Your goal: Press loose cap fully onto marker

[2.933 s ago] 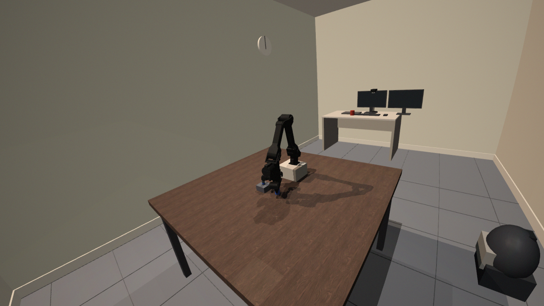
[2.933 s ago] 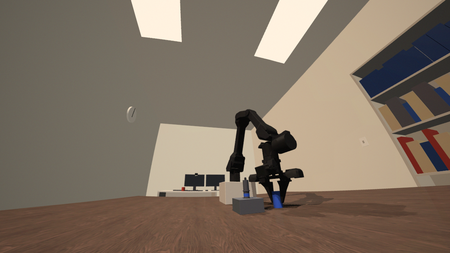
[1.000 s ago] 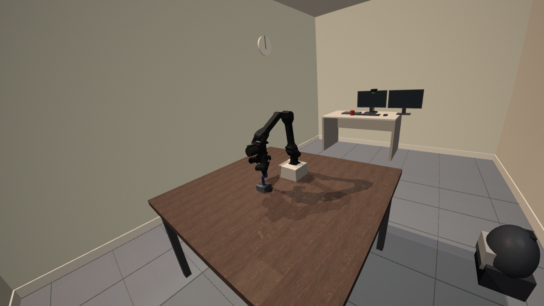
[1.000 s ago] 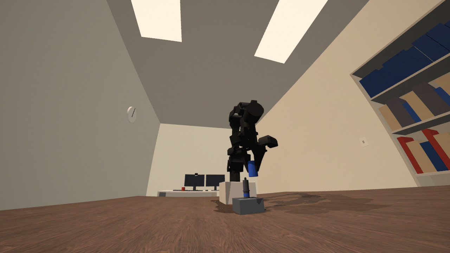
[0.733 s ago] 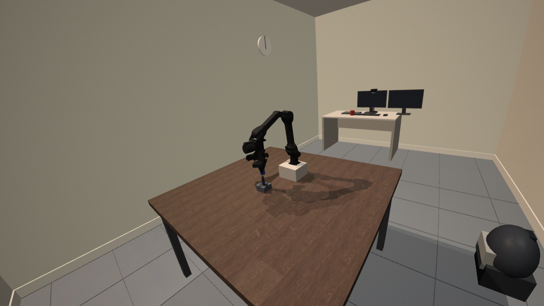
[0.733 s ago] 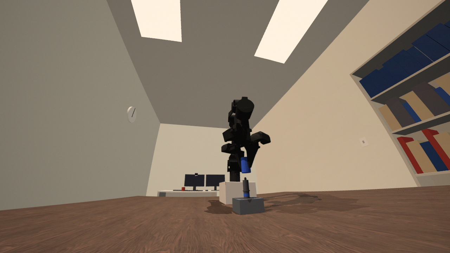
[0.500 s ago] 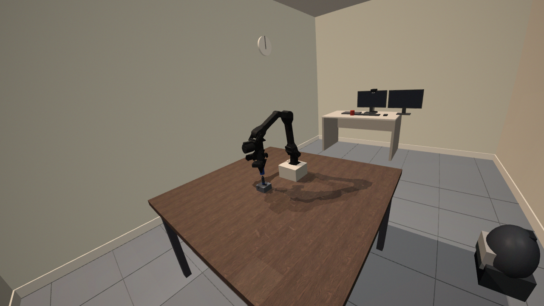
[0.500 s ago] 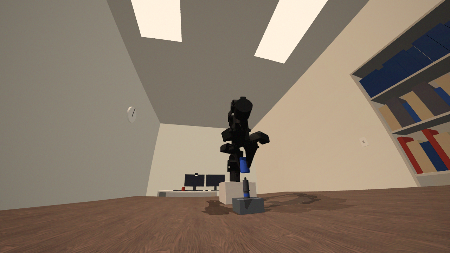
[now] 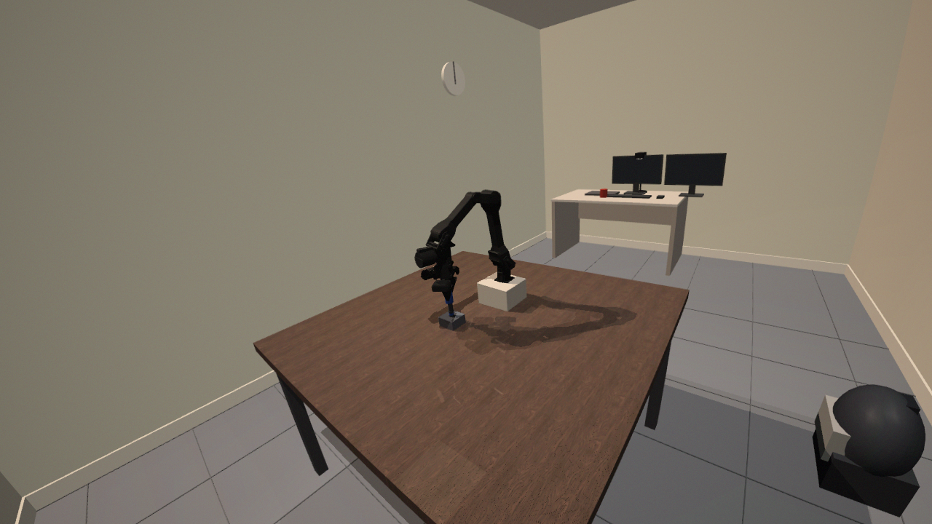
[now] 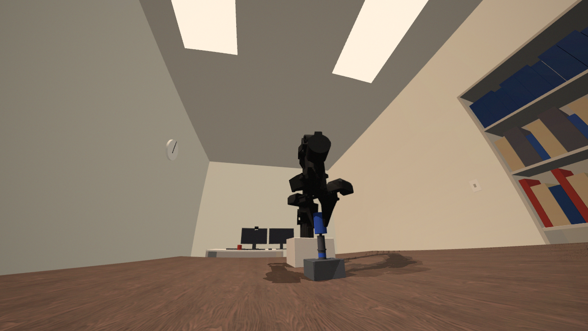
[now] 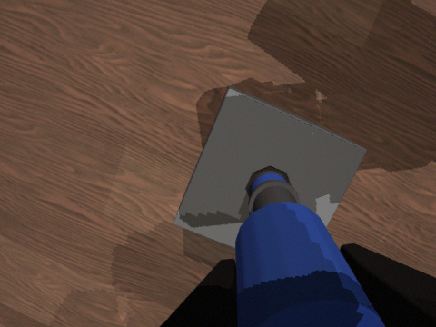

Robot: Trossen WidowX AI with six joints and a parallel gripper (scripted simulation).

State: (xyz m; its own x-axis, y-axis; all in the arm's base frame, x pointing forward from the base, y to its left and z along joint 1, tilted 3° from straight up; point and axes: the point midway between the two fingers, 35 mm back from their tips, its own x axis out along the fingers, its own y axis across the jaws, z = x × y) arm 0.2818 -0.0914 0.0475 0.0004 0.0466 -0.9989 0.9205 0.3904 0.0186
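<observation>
My gripper tip is now 9 cm above the holder block. The rest, counted from my gripper tip: blue cap: 1 cm above.
</observation>
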